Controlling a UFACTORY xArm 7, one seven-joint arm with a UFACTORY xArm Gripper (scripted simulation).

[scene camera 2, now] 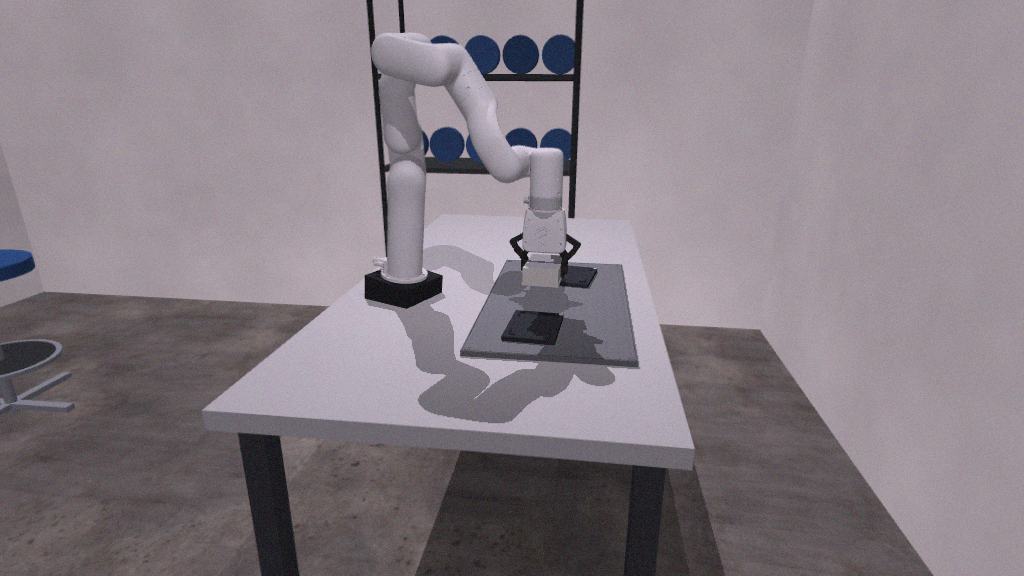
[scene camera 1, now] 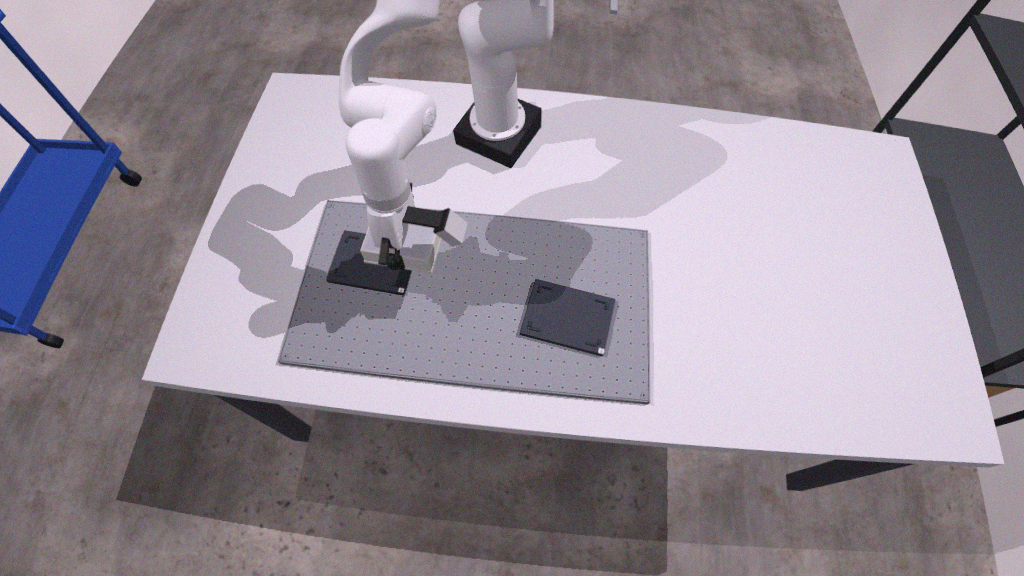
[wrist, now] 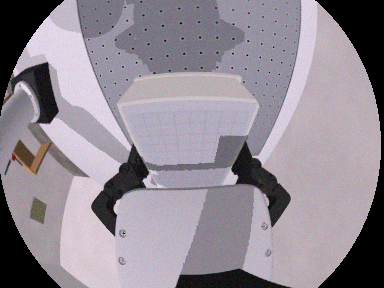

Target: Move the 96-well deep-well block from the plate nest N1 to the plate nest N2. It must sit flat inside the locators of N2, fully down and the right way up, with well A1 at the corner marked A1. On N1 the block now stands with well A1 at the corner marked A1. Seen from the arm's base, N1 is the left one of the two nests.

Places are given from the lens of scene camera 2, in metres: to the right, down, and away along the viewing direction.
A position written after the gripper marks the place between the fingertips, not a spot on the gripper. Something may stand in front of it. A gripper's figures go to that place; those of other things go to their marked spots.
gripper [scene camera 2: 544,274]: 0.08, -0.03, 1.38
white deep-well block [scene camera 2: 542,270]: 0.07, -0.04, 1.31
